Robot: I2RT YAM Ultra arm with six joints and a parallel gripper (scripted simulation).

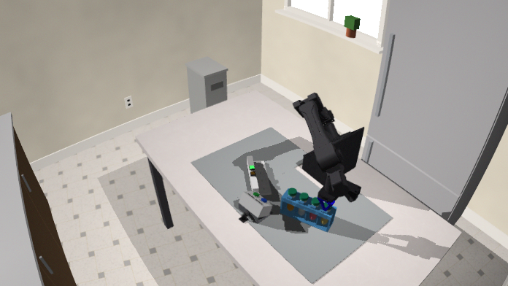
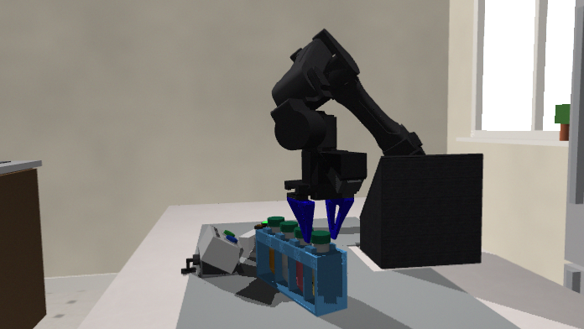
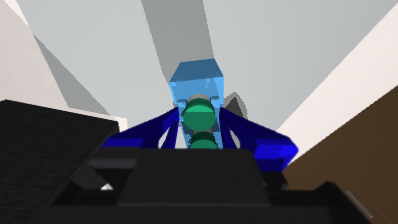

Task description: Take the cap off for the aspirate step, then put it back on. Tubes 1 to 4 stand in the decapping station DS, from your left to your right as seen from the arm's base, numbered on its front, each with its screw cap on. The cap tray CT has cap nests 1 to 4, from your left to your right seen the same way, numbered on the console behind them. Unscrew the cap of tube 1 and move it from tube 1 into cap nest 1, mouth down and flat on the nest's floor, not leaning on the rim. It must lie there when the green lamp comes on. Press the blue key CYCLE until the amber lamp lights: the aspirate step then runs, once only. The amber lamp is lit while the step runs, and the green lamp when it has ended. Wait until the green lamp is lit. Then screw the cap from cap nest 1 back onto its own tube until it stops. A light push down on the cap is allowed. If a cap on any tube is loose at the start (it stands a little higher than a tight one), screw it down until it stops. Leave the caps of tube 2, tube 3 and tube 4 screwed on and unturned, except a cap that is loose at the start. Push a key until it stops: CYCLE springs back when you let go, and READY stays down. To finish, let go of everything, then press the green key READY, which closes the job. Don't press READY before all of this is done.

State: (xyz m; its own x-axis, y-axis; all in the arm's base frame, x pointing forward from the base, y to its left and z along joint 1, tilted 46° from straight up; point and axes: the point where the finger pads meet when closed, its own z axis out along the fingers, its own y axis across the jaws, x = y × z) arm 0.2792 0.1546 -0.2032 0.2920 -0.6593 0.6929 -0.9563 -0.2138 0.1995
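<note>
Right now the green cap is right at my hand. Also, from my hand: blue key 150 mm ahead, 210 mm to the right, 50 mm below; then green key 160 mm ahead, 250 mm to the right, 50 mm below; then grey key box 170 mm ahead, 230 mm to the right, 70 mm below.
</note>
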